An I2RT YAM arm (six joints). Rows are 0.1 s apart.
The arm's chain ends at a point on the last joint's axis. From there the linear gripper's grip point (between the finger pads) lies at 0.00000 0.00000 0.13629 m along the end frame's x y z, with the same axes.
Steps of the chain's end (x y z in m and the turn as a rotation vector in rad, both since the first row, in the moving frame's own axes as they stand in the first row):
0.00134, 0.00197, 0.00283, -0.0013, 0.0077, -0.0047
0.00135, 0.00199, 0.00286, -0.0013, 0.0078, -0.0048
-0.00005, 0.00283, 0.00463, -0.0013, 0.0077, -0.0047
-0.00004, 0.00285, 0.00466, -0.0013, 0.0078, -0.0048
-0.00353, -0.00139, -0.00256, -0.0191, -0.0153, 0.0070
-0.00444, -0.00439, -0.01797, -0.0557, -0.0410, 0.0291
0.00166, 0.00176, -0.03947, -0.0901, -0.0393, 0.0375
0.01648, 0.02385, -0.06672, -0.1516, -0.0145, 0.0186
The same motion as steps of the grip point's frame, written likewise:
0.00239, 0.00214, 0.00283, -0.0013, 0.0077, -0.0047
0.00241, 0.00216, 0.00286, -0.0013, 0.0078, -0.0048
0.00100, 0.00300, 0.00463, -0.0013, 0.0077, -0.0047
0.00102, 0.00302, 0.00466, -0.0013, 0.0078, -0.0048
-0.00562, 0.00121, -0.00260, -0.0191, -0.0153, 0.0070
-0.01013, 0.00311, -0.01830, -0.0557, -0.0410, 0.0291
-0.00392, 0.01392, -0.04013, -0.0901, -0.0393, 0.0375
0.01432, 0.04441, -0.06830, -0.1516, -0.0145, 0.0186

